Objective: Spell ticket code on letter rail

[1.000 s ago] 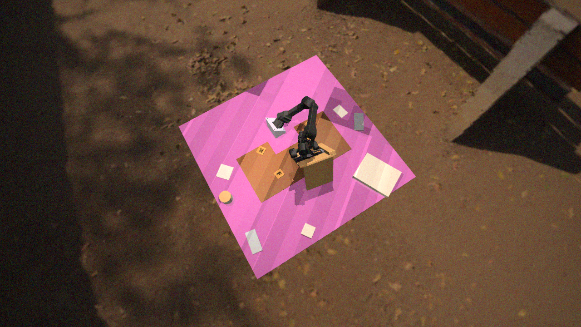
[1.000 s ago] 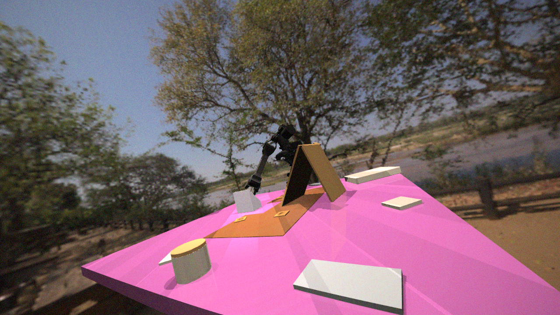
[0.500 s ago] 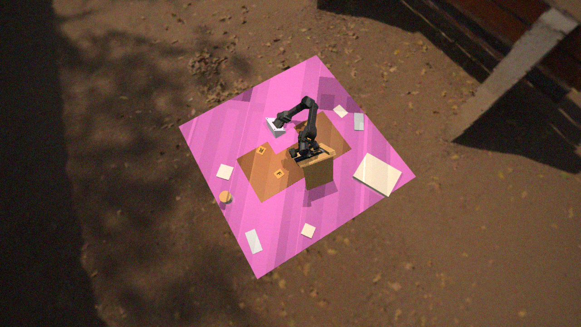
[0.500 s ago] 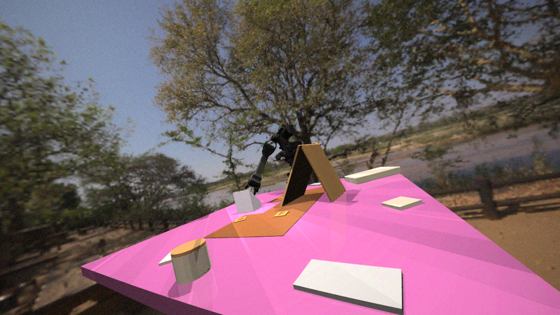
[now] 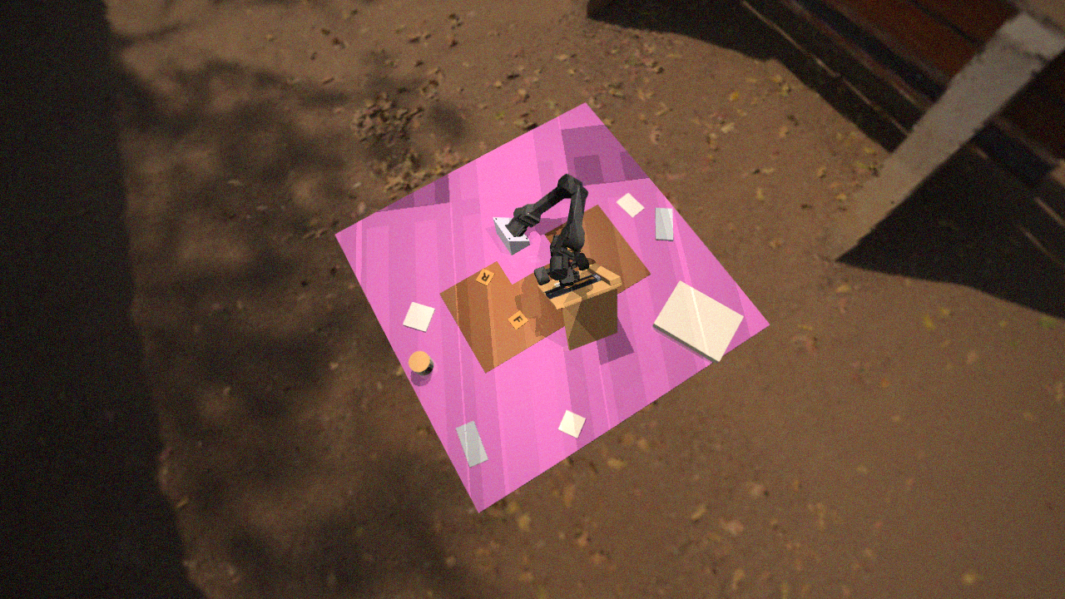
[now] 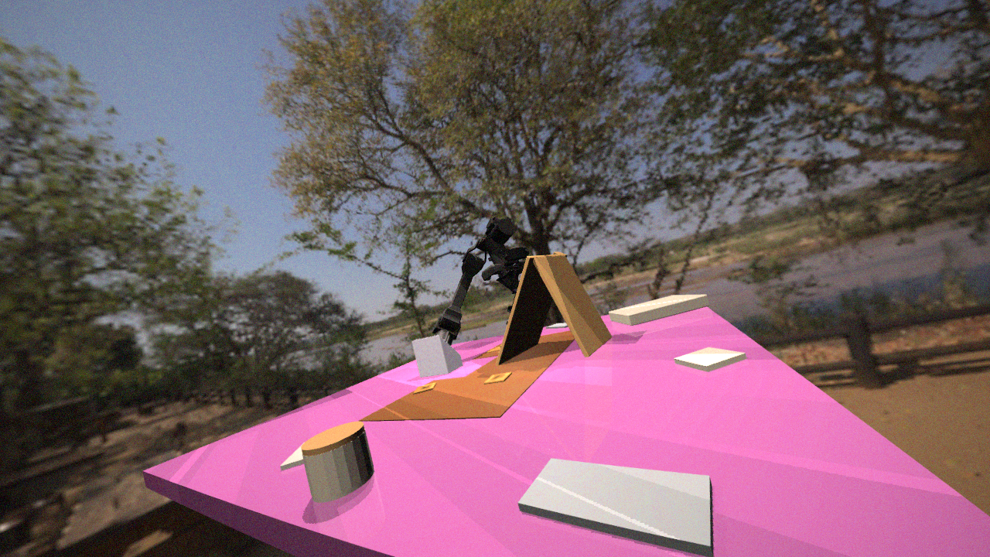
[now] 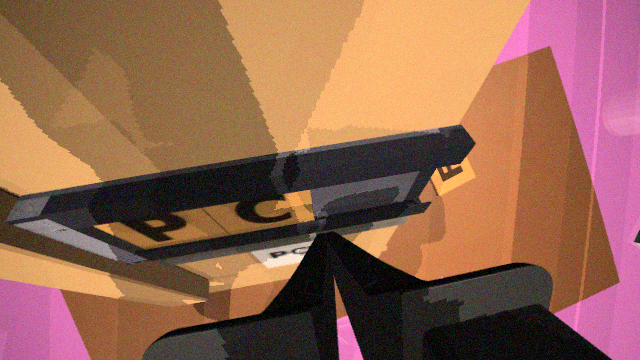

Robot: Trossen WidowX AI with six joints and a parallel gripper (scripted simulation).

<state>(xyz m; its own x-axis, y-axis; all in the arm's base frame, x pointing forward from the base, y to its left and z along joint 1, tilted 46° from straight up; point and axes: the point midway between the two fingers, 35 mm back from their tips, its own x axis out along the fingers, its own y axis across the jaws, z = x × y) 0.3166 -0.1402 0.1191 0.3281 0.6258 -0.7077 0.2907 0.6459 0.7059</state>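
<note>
Right now my gripper tip is 3 cm past the white ticket, 3 cm to the right of it and 10 cm above it. From my gripper tip the other things lie so: brown mat: 14 cm behind, 1 cm to the right, 20 cm below; large pale slab: 39 cm ahead, 35 cm to the left, 18 cm below; letter tile: 5 cm behind, 19 cm to the right, 19 cm below.
</note>
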